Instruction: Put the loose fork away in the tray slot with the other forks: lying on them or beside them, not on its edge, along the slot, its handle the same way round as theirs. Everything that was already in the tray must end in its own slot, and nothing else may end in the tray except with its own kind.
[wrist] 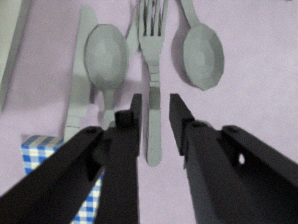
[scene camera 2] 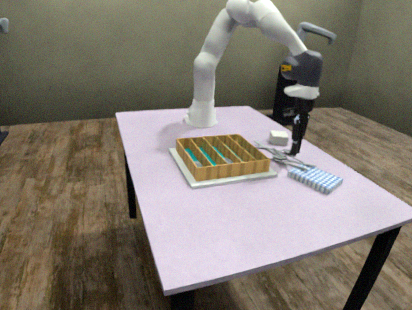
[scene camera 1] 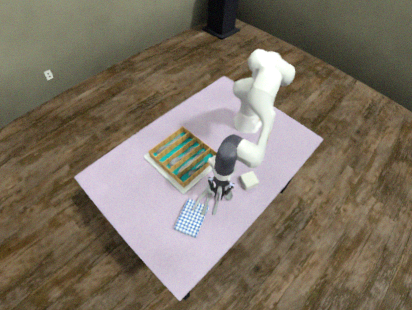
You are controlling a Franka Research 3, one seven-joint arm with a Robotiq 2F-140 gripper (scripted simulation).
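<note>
My own gripper (scene camera 2: pixel 294 153) is visible to me, and the wrist view has the gripper as well (wrist: pixel 155 106). I also see a wooden tray (scene camera 2: pixel 207 150), but in the wrist view the tray is out of frame.
</note>
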